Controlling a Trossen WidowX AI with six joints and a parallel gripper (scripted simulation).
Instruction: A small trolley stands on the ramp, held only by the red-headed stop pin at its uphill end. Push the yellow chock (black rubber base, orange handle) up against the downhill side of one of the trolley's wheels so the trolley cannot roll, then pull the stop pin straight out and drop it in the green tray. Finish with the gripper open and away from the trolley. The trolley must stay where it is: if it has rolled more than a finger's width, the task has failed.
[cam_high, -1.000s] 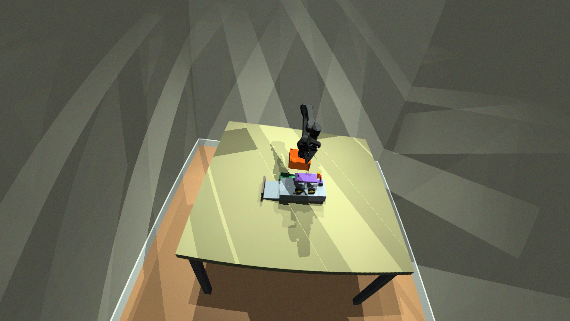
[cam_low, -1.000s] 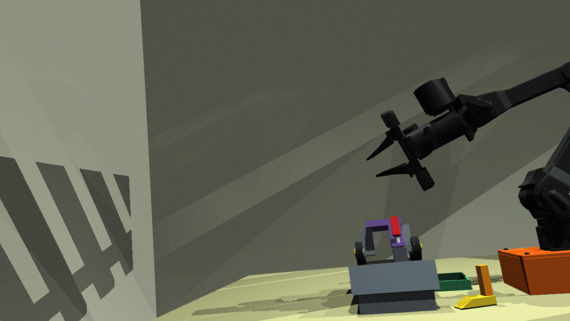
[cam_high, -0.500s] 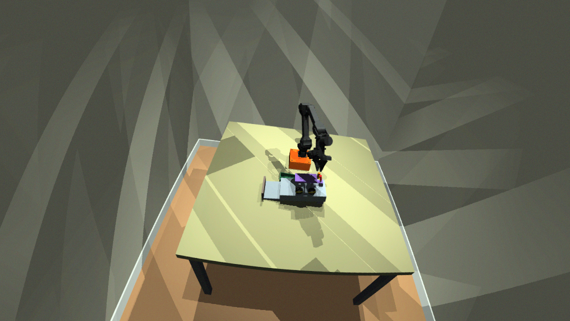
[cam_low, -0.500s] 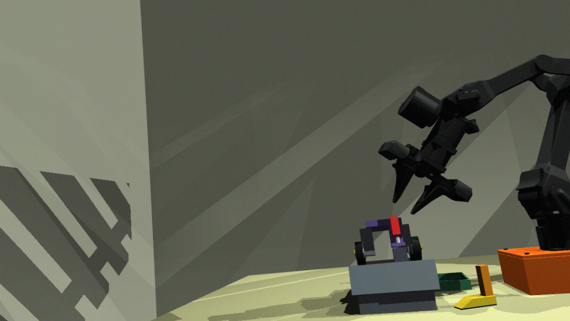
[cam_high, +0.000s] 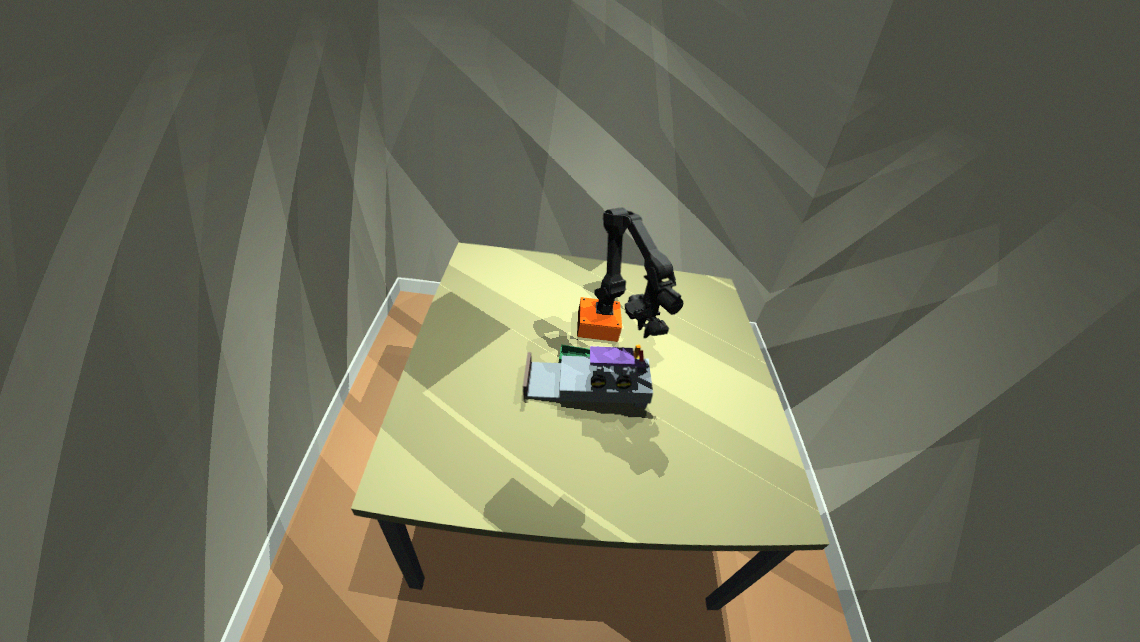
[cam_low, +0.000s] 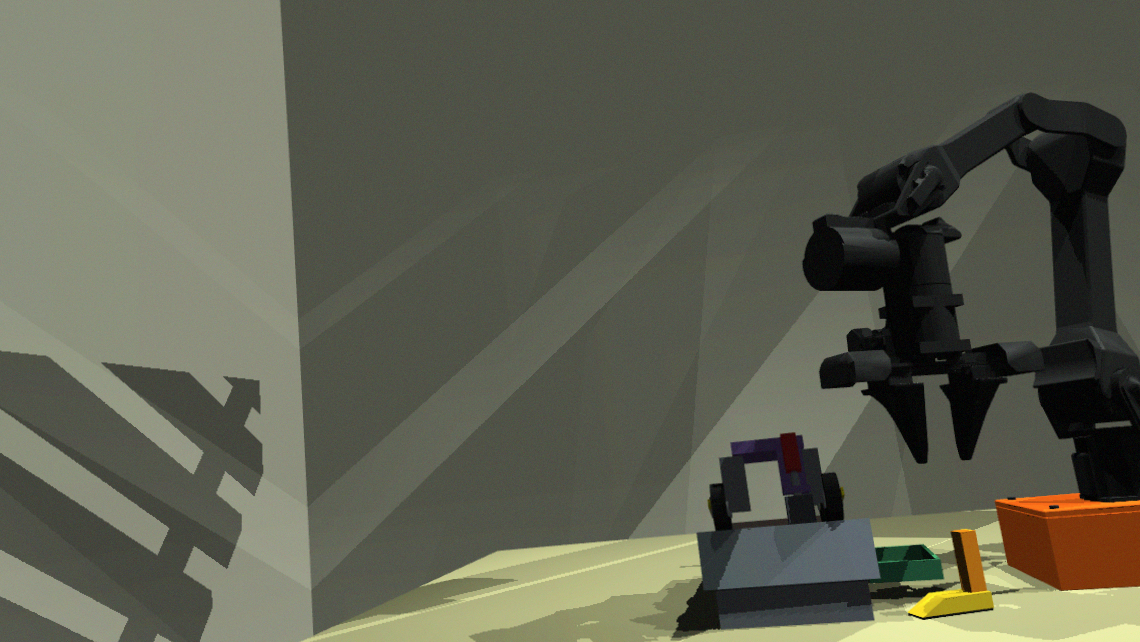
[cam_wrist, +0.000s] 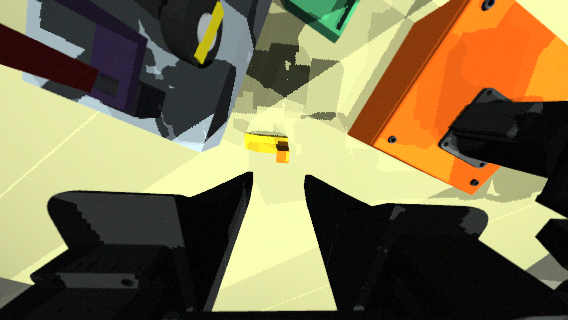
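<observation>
My gripper tip is now 100 mm above the yellow chock, 20 mm short of it and 10 mm to the right of it. The rest, counted from my gripper tip: brown end wall (360 mm to the right, 150 mm ahead, 100 mm below); then trolley (150 mm ahead, 110 mm to the right, 20 mm below); then red-headed stop pin (130 mm ahead, 10 mm to the right).
</observation>
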